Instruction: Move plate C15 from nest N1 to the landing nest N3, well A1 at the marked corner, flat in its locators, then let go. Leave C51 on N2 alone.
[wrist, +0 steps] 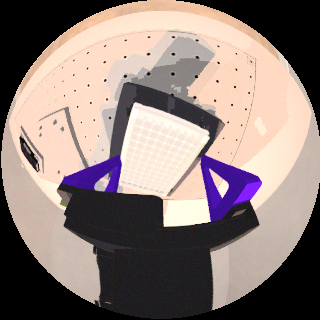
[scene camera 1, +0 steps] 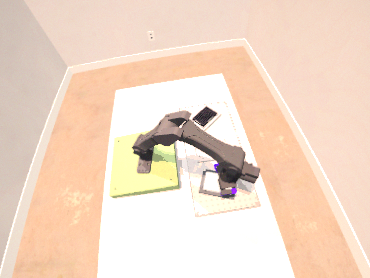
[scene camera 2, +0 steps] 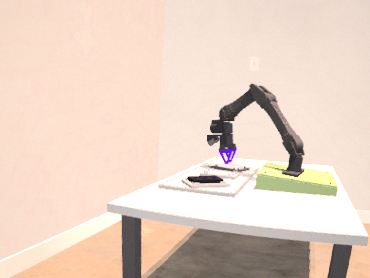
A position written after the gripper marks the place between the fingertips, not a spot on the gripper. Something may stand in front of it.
The gripper [wrist: 160, 158] is open, with nothing in its grasp. Also in view: a white multi-well plate [wrist: 158, 147].
